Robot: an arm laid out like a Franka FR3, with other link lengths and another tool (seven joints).
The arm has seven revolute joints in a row. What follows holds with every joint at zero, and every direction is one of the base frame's.
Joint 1 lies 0.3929 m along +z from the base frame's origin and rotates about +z.
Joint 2 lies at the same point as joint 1 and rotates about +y.
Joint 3 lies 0.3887 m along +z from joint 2 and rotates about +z.
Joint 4 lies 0.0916 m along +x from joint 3 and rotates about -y.
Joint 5 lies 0.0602 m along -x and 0.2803 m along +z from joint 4 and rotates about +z.
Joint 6 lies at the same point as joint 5 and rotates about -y.
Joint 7 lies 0.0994 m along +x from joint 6 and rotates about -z.
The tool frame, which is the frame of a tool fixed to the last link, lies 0.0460 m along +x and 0.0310 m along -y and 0.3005 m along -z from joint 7; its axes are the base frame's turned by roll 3.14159, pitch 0.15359 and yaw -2.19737 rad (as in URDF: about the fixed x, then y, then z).
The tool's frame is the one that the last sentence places.
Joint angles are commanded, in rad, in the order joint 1, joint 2, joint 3, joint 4, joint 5, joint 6, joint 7. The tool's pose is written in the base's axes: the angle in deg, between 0 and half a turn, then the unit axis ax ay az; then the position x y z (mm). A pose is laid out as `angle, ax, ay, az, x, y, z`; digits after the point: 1 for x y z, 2 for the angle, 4 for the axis.
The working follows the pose.
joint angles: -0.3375 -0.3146 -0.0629 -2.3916 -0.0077 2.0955 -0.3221
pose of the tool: 170.79, -0.4229, 0.9057, 0.0302, 362.1, -169.9, 409.5
Where each joint sits with the arm in this pose, in the base's axes (m; each line is computed from the numbers above, not from the rounded line before):
joint 1: 0.0000 0.0000 0.3929
joint 2: 0.0000 0.0000 0.3929
joint 3: -0.1135 0.0398 0.7625
joint 4: -0.0334 0.0056 0.7908
joint 5: 0.2202 -0.0990 0.7074
joint 6: 0.2202 -0.0990 0.7074
joint 7: 0.3120 -0.1372 0.7092
the tool: 0.3621 -0.1699 0.4095

